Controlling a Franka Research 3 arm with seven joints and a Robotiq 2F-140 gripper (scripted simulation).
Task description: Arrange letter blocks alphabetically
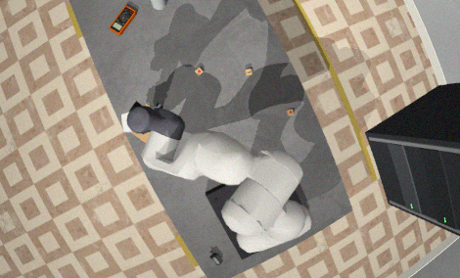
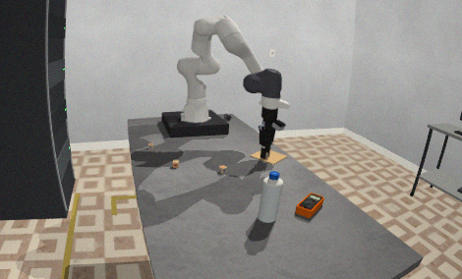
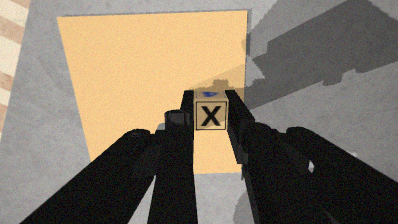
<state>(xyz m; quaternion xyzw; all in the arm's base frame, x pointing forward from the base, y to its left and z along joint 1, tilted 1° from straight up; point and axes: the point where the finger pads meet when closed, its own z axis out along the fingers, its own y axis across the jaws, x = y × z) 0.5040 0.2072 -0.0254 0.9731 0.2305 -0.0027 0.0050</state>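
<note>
My hand is 2 cm past the tan mat, 4 cm to the right of it and 4 cm above it. Round my hand: white bottle (47 cm ahead, 23 cm to the right, 4 cm above); then red k block (24 cm behind, 52 cm to the right, 3 cm below).
</note>
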